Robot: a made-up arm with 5 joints.
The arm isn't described. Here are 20 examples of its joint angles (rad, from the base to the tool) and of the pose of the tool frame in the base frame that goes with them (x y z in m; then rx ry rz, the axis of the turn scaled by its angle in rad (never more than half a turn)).
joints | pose
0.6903 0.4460 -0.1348 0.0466 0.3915 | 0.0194 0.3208 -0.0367 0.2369 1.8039 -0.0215
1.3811 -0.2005 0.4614 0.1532 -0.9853 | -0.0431 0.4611 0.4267 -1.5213 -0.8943 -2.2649
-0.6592 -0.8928 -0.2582 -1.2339 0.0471 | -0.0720 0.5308 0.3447 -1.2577 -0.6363 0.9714
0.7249 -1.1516 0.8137 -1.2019 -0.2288 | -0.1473 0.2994 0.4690 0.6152 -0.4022 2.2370
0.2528 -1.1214 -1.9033 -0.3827 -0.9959 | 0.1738 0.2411 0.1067 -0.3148 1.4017 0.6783
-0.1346 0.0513 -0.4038 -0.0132 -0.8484 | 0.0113 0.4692 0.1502 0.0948 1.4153 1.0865
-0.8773 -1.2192 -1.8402 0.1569 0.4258 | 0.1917 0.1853 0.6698 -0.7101 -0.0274 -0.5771
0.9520 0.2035 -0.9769 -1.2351 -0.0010 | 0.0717 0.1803 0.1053 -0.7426 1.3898 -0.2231
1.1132 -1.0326 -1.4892 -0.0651 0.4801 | 0.0808 0.1291 -0.1824 -0.3161 1.7495 0.0785
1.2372 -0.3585 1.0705 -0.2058 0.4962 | 0.0337 0.5736 0.4022 0.9806 0.8377 1.6478
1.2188 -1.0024 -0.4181 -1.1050 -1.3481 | -0.1881 0.3909 0.2606 0.2479 0.6499 2.4841
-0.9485 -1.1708 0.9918 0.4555 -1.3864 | -0.3030 0.1446 0.3287 0.8572 -1.7793 -0.5078
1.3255 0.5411 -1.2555 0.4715 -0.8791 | -0.1892 0.3259 0.0963 1.9307 2.0439 -0.7888
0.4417 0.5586 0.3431 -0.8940 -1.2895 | -0.0651 0.6173 0.2776 0.1114 1.0241 1.6337
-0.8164 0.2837 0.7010 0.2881 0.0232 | 0.0098 0.6279 0.0958 -0.8867 0.8862 1.0047
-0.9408 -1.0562 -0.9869 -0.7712 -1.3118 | 0.0102 0.3588 0.2068 -1.8320 0.8318 0.9005
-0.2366 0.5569 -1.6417 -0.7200 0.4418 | -0.2328 0.0734 0.4328 -0.5390 0.6178 -1.9284
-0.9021 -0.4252 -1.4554 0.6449 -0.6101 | 0.1260 0.2277 0.3215 0.1332 0.8754 0.3570
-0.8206 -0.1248 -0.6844 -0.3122 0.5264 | 0.1246 0.2492 0.4836 -0.6924 -0.0475 -0.4822
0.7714 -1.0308 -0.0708 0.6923 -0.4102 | -0.2419 0.4364 0.1811 -0.1162 -1.9829 -2.2550
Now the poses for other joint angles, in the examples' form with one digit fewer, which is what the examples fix.
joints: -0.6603 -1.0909 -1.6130 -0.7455 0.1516
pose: 0.159 0.323 0.590 -1.136 -0.378 -0.336
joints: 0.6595 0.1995 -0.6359 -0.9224 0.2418
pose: 0.132 0.197 0.143 -0.498 1.104 -0.278
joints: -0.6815 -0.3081 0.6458 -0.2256 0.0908
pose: -0.107 0.602 0.133 -1.168 0.488 1.352
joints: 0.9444 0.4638 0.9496 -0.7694 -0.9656
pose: -0.009 0.601 0.426 0.708 0.636 1.923
